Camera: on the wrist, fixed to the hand. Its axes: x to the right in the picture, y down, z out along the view.
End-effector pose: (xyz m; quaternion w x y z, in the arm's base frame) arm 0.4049 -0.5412 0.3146 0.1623 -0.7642 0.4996 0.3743
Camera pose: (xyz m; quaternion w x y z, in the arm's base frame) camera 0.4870 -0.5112 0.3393 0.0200 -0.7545 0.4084 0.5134
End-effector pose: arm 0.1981 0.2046 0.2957 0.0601 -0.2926 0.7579 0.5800
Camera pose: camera 0.2644 0.1701 0.2440 0.0313 -0.2588 0.6174 0.7422
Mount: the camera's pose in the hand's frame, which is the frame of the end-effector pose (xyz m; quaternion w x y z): -0.0193 -0.0830 -0.0315 0.9760 -0.2108 -0.0537 0.0110
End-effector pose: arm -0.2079 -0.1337 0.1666 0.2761 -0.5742 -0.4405 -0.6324
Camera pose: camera -0.2905 -0.1261 0.1295 0.1317 -0.6575 -0.3051 -0.6762
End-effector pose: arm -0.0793 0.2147 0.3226 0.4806 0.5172 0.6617 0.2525
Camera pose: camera -0.1442 0.1739 0.2738 0.6108 0.4243 0.5611 0.3634
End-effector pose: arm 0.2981 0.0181 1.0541 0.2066 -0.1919 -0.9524 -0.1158
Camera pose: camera 0.2910 -0.0721 1.0619 0.1113 -0.2475 -0.9141 -0.3012
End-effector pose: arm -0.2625 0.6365 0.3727 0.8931 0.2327 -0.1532 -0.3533
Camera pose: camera -0.3087 0.6064 0.3005 0.9163 0.0182 -0.1256 -0.3798
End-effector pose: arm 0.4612 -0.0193 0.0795 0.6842 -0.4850 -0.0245 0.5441
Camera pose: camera 0.5309 -0.0490 0.1297 0.5582 -0.5886 -0.1700 0.5594
